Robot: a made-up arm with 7 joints. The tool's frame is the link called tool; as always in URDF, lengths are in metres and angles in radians. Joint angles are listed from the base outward.
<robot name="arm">
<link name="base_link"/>
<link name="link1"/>
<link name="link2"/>
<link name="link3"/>
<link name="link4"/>
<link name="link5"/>
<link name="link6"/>
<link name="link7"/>
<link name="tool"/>
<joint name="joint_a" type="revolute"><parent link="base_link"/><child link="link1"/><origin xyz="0.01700 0.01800 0.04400" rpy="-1.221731 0.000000 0.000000"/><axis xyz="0 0 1"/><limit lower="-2.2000" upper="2.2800"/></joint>
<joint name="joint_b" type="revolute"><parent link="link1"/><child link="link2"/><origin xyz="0.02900 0.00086 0.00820" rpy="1.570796 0.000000 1.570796"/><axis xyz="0 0 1"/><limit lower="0.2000" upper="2.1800"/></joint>
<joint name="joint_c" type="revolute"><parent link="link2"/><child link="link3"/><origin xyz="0.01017 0.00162 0.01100" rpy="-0.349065 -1.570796 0.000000"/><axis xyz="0 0 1"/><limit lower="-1.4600" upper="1.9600"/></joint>
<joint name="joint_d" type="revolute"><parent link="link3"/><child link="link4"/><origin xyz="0.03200 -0.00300 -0.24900" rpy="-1.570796 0.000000 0.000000"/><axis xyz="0 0 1"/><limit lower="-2.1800" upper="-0.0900"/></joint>
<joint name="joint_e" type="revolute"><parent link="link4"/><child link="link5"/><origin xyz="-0.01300 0.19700 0.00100" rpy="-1.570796 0.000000 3.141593"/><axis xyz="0 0 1"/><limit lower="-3.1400" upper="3.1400"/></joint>
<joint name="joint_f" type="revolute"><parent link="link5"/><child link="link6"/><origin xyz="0.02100 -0.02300 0.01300" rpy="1.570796 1.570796 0.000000"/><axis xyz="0 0 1"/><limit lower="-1.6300" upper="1.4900"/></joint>
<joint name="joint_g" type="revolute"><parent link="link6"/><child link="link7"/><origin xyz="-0.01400 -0.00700 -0.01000" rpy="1.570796 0.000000 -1.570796"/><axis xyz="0 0 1"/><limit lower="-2.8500" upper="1.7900"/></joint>
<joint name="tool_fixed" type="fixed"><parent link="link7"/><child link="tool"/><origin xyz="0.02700 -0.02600 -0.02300" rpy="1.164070 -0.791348 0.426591"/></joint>
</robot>
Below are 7 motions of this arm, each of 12 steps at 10 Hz.
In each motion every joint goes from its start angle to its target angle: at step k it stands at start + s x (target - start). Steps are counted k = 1, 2, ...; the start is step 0. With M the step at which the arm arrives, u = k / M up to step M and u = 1 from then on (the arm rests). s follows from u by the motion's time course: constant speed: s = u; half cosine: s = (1 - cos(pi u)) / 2; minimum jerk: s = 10 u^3 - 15 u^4 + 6 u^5.
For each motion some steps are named. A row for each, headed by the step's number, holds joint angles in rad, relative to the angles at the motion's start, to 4 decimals.
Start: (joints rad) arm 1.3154 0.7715 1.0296 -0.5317 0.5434 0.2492 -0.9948
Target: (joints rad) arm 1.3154 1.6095 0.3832 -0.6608 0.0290 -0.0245 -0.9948
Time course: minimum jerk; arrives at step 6
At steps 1, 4, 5, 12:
1: 0.0000 0.0297 -0.0229 -0.0046 -0.0183 -0.0097 0.0000
4: 0.0000 0.6621 -0.5107 -0.1020 -0.4064 -0.2163 0.0000
5: 0.0000 0.8083 -0.6235 -0.1245 -0.4961 -0.2640 0.0000
12: 0.0000 0.8380 -0.6464 -0.1291 -0.5144 -0.2737 0.0000

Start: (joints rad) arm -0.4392 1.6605 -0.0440 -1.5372 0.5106 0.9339 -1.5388
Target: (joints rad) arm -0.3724 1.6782 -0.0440 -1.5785 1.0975 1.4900 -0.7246
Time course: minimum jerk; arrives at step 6
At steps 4, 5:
4: 0.0528 0.0140 0.0000 -0.0326 0.4637 0.4394 0.6433
5: 0.0644 0.0171 0.0000 -0.0398 0.5661 0.5364 0.7853

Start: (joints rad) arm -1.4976 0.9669 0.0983 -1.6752 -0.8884 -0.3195 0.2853
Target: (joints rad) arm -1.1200 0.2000 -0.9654 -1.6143 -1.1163 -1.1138 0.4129
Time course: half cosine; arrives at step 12
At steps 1, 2, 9, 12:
1: 0.0064 -0.0131 -0.0181 0.0010 -0.0039 -0.0135 0.0022
2: 0.0253 -0.0514 -0.0713 0.0041 -0.0153 -0.0532 0.0085
9: 0.3223 -0.6546 -0.9079 0.0520 -0.1945 -0.6780 0.1089
12: 0.3776 -0.7669 -1.0637 0.0609 -0.2279 -0.7943 0.1276

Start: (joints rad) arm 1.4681 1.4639 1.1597 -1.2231 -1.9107 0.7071 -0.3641
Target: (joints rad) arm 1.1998 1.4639 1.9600 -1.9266 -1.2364 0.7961 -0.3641
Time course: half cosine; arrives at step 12
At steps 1, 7, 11, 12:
1: -0.0046 0.0000 0.0136 -0.0120 0.0115 0.0015 0.0000
7: -0.1689 0.0000 0.5037 -0.4428 0.4244 0.0560 0.0000
11: -0.2637 0.0000 0.7867 -0.6915 0.6628 0.0875 0.0000
12: -0.2683 0.0000 0.8003 -0.7035 0.6743 0.0890 0.0000

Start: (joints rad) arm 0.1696 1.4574 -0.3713 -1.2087 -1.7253 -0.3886 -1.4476
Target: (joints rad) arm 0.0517 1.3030 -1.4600 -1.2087 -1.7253 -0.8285 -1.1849
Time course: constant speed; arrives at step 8
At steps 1, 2, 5, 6, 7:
1: -0.0147 -0.0193 -0.1361 0.0000 0.0000 -0.0550 0.0328
2: -0.0295 -0.0386 -0.2722 0.0000 0.0000 -0.1100 0.0657
5: -0.0737 -0.0965 -0.6804 0.0000 0.0000 -0.2749 0.1642
6: -0.0884 -0.1158 -0.8165 0.0000 0.0000 -0.3299 0.1970
7: -0.1032 -0.1351 -0.9526 0.0000 0.0000 -0.3849 0.2299

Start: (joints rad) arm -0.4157 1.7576 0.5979 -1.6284 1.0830 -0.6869 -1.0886
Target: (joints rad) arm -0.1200 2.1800 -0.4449 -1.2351 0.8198 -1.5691 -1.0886
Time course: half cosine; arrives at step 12
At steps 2, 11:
2: 0.0198 0.0283 -0.0699 0.0263 -0.0176 -0.0591 0.0000
11: 0.2907 0.4152 -1.0250 0.3866 -0.2587 -0.8672 0.0000

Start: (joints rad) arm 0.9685 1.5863 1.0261 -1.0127 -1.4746 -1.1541 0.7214
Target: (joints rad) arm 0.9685 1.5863 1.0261 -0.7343 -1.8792 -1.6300 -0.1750
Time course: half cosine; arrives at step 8
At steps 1, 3, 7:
1: 0.0000 0.0000 0.0000 0.0106 -0.0154 -0.0181 -0.0341
3: 0.0000 0.0000 0.0000 0.0859 -0.1249 -0.1469 -0.2767
7: 0.0000 0.0000 0.0000 0.2678 -0.3892 -0.4578 -0.8623

